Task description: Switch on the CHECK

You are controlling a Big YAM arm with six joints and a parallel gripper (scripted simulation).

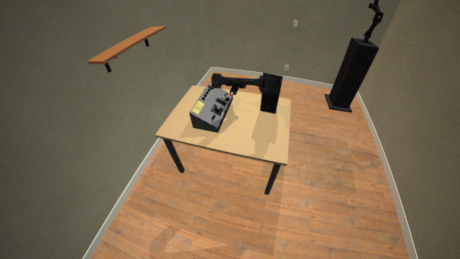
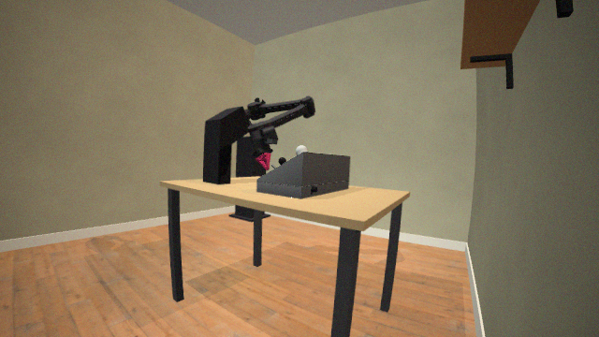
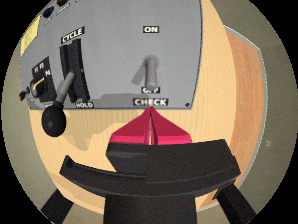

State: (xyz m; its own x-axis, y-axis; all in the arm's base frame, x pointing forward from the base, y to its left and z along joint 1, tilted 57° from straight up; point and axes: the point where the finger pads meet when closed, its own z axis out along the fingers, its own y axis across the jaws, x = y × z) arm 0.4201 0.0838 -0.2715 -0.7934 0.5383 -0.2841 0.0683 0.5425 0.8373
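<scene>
Now: hand 120 mm to the right of the lever, 40 mm short of it and 10 mm below it. The rest, counted from my hand: grey console: 170 mm to the left, 100 mm ahead, 20 mm below; rotary selector: 220 mm to the left, 80 mm ahead, 10 mm above.
</scene>
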